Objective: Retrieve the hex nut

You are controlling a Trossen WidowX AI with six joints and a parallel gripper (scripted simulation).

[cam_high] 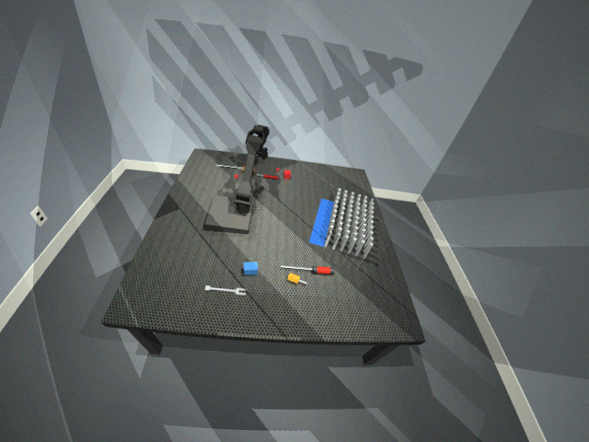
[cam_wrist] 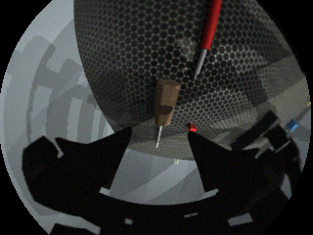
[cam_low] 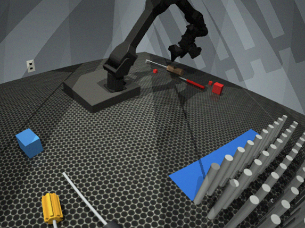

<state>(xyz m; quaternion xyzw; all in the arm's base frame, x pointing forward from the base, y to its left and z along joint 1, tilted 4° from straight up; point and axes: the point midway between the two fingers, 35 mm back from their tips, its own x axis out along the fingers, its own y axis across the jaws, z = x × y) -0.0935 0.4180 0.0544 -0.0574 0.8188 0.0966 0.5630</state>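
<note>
My gripper tip is now 12 cm short of the red-handled tool, 2 cm to the left of it and 7 cm above it. Also, from my gripper tip: blue taped strip 54 cm ahead, 31 cm to the right, 8 cm below; hex nut 70 cm ahead, 36 cm to the right, 8 cm below; blue cube 25 cm ahead, 75 cm to the right, 6 cm below.
</note>
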